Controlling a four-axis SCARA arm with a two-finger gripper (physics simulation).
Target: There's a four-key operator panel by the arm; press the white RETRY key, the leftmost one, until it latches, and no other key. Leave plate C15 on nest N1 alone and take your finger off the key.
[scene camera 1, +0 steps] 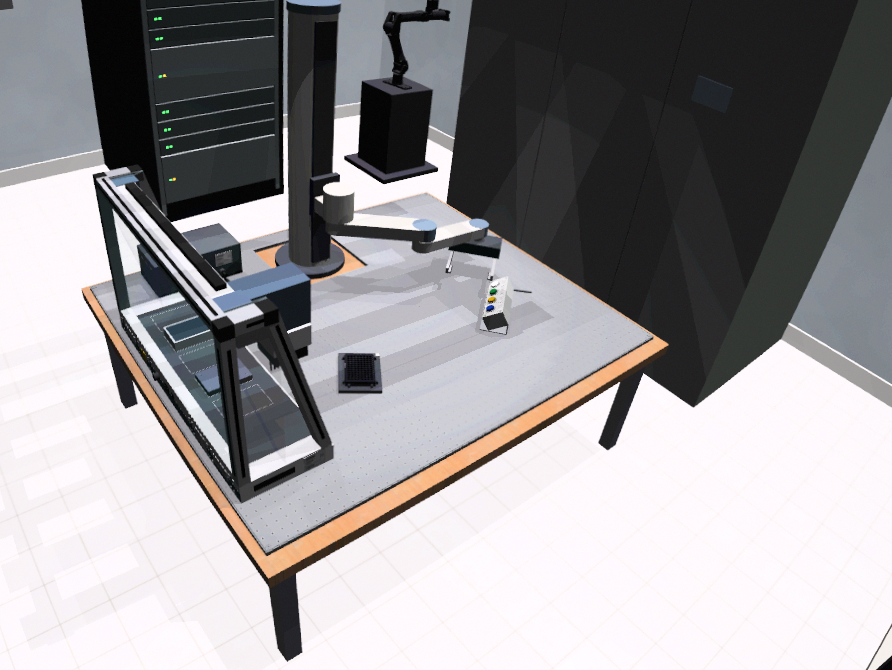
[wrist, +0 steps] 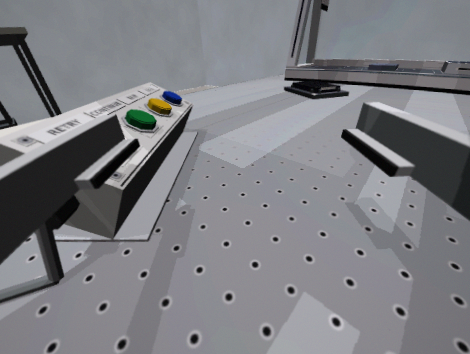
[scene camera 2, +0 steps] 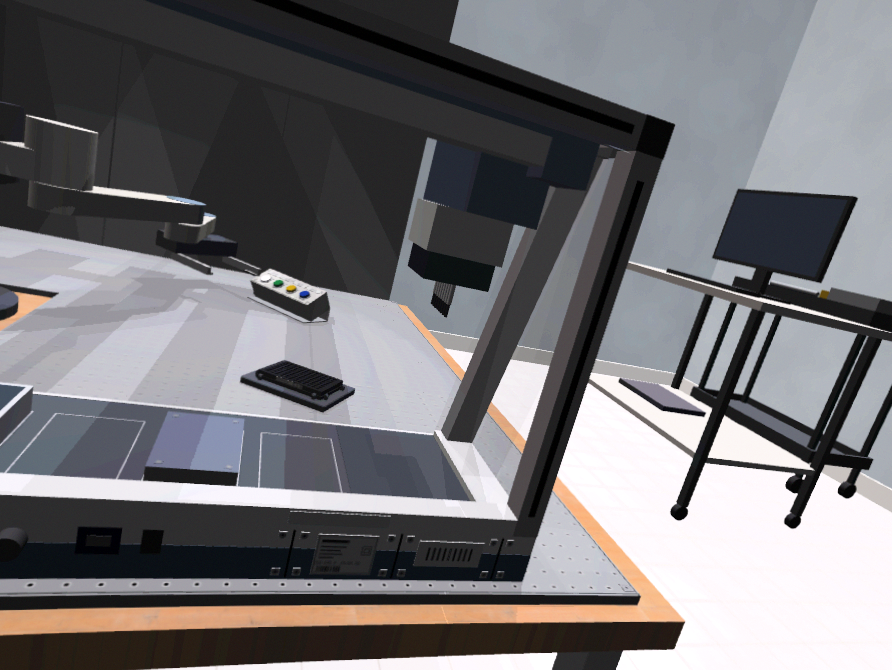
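Seen in the pictures: gripper, fingertip midpoint: (scene camera 1: 469, 274) (wrist: 239, 124) (scene camera 2: 235, 271); arm's base, link origin: (scene camera 1: 309, 260).
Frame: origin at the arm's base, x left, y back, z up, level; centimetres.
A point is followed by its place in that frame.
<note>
The operator panel (scene camera 1: 502, 294) @[x 34.3, y -62.3, z 9.4 cm] (scene camera 2: 287, 300) (wrist: 102, 205) @[x 41.0, y -52.3, z 5.0 cm] has a white RETRY key (scene camera 1: 495, 284) @[x 38.3, y -55.2, z 7.9 cm] (scene camera 2: 266, 277) @[x 38.5, y -54.8, z 8.1 cm], hidden behind the left-hand finger in the wrist view. Its other keys are green (scene camera 1: 493, 292) @[x 33.9, y -58.7, z 8.2 cm] (scene camera 2: 278, 283) @[x 33.8, y -57.9, z 8.0 cm] (wrist: 141, 119) @[x 34.9, y -57.1, z 8.1 cm], yellow (scene camera 1: 491, 299) @[x 30.5, y -61.3, z 8.2 cm] (scene camera 2: 291, 288) @[x 30.2, y -61.2, z 8.1 cm] (wrist: 160, 106) @[x 31.2, y -60.3, z 8.0 cm] and blue (scene camera 1: 489, 307) @[x 26.7, y -64.3, z 8.2 cm] (scene camera 2: 304, 294) @[x 26.3, y -64.3, z 8.0 cm] (wrist: 172, 97) @[x 27.5, y -63.6, z 8.1 cm]. My gripper (scene camera 1: 470, 274) @[x 33.4, y -47.1, z 9.0 cm] (scene camera 2: 234, 271) @[x 33.4, y -47.1, z 9.0 cm] (wrist: 239, 124) @[x 33.4, y -47.1, z 9.0 cm] is open and empty. One finger is at the panel's white-key end; I cannot tell whether it touches the key or whether the key is latched. The dark plate (scene camera 1: 359, 369) @[x -22.0, y -63.0, z 3.9 cm] (scene camera 2: 299, 377) (wrist: 316, 87) @[x -14.9, y -59.4, z 3.9 cm] sits on its nest (scene camera 1: 360, 390) (scene camera 2: 249, 380).
A thin dark rod (scene camera 1: 522, 290) @[x 51.4, y -56.8, z 2.0 cm] lies beside the panel. The arm's column (scene camera 1: 301, 144) @[x -6.0, y -4.4, z 46.8 cm] stands at the back of the table. A glass-sided frame machine (scene camera 1: 234, 425) @[x -69.6, y -85.0, z 26.3 cm] (scene camera 2: 582, 324) @[x -70.6, y -82.2, z 31.4 cm] stands along one table side, with a blue-grey head (scene camera 1: 292, 299) @[x -50.9, y -77.8, z 46.6 cm]. A tall dark cabinet (scene camera 1: 612, 144) stands behind the table.
</note>
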